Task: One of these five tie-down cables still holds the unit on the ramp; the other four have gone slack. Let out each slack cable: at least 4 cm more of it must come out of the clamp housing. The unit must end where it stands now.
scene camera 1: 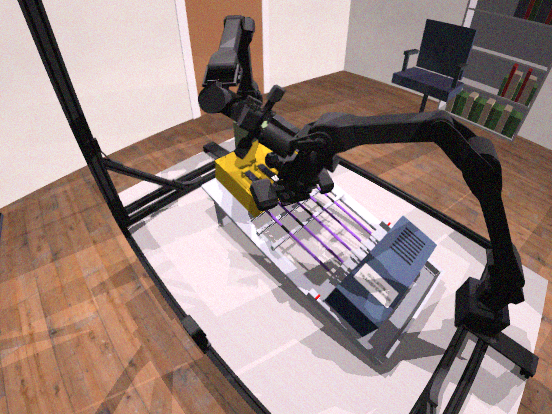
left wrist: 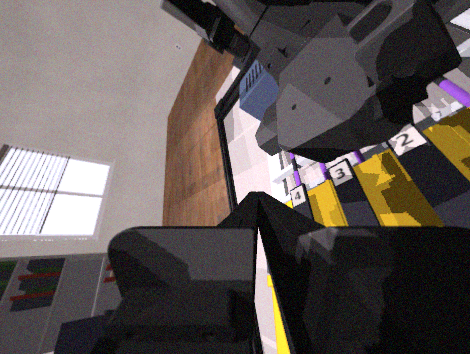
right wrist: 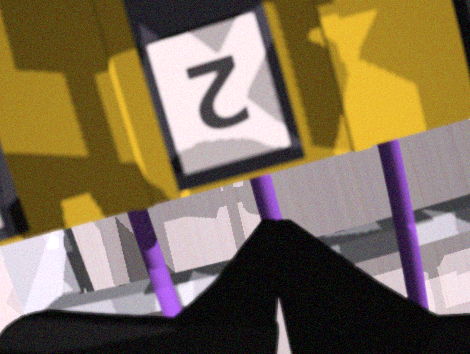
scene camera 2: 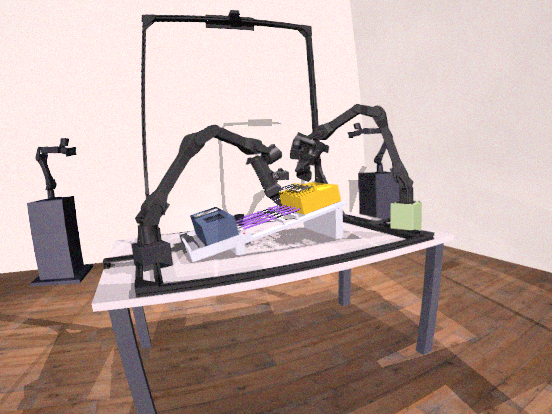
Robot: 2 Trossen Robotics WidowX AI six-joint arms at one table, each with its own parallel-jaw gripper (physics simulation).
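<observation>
The blue unit [scene camera 1: 410, 250] [scene camera 2: 215, 227] sits low on the white ramp [scene camera 2: 215, 248]. Several purple cables run up from it to the yellow clamp housing [scene camera 1: 231, 180] [scene camera 2: 317, 197] [right wrist: 45, 120]. I cannot tell which cable is taut. My right gripper [scene camera 2: 276, 200] [right wrist: 274, 233] is shut at the housing's lower edge. The cable [right wrist: 266, 197] below label 2 [right wrist: 220, 95] disappears at its fingertips; I see no cable held between them. One more cable shows on each side. My left gripper [scene camera 2: 304, 178] [left wrist: 256, 198] is shut and empty above the housing, near label 4 [left wrist: 298, 195].
The two arms are close together over the housing, and my right arm's wrist hides part of it in scene camera 1. A green box [scene camera 2: 406, 216] stands by the left arm's base. Red marks [scene camera 1: 317, 297] show on the ramp's edges. A black frame surrounds the work area.
</observation>
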